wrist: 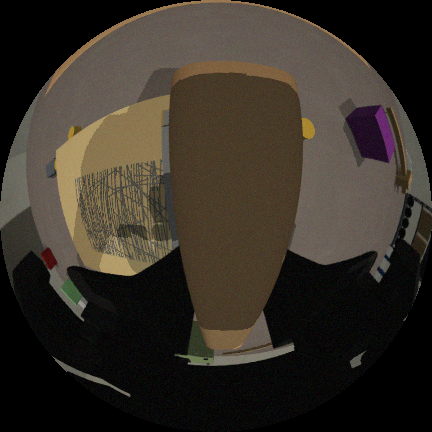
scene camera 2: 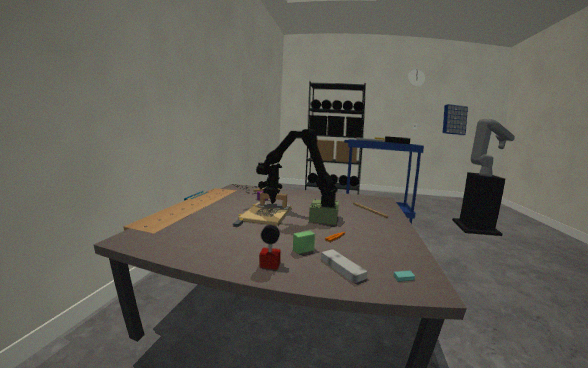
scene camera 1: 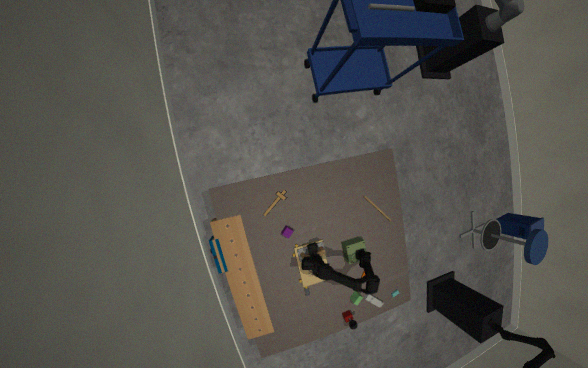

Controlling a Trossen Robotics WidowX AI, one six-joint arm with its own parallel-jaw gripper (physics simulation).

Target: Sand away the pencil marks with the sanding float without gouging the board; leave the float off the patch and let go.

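The sanding float has a large tan-brown handle and a grey base, which shows at the handle's left in the wrist view. My gripper is shut on its handle and holds it upright over the far end of the board. The pale yellow board lies on the table. Dense grey pencil marks cover a patch left of the float in the wrist view. The handle hides the board beneath it; whether the base touches the board cannot be told.
A purple block and a wooden hammer lie beyond the board. A long drilled plank lies along one side. A green block, red block and grey-white bar are near the front.
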